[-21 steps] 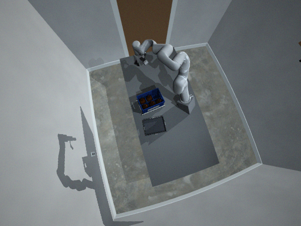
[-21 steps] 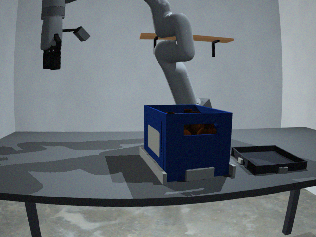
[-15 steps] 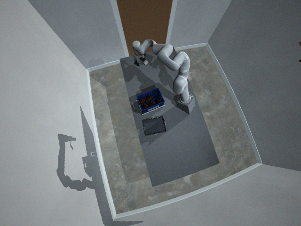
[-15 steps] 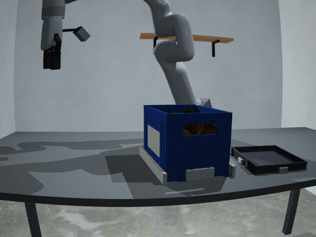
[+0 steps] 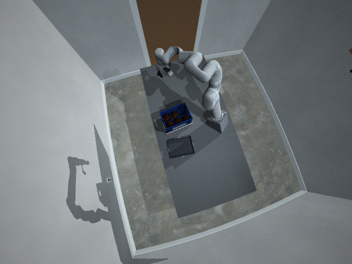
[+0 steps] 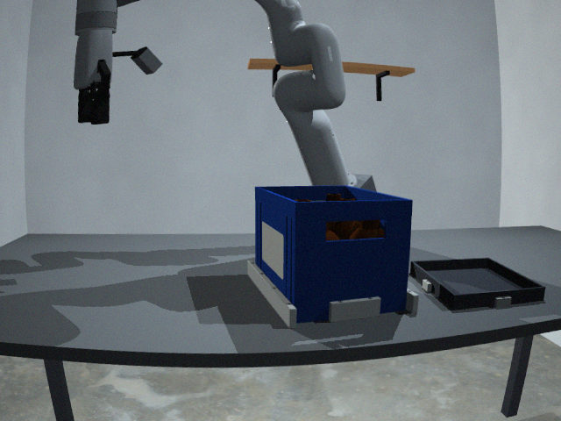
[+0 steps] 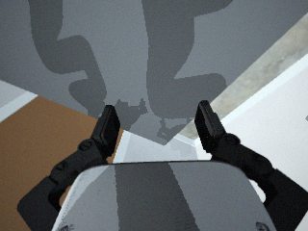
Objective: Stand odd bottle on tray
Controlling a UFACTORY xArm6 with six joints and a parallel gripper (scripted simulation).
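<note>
The bottle is 36 cm to the left of my hand, 22 cm below it and 1 cm behind it. Also, from my hand: blue crate (40 cm to the left, 22 cm below, 1 cm behind); dark tray (69 cm to the left, 30 cm below, 1 cm ahead).
</note>
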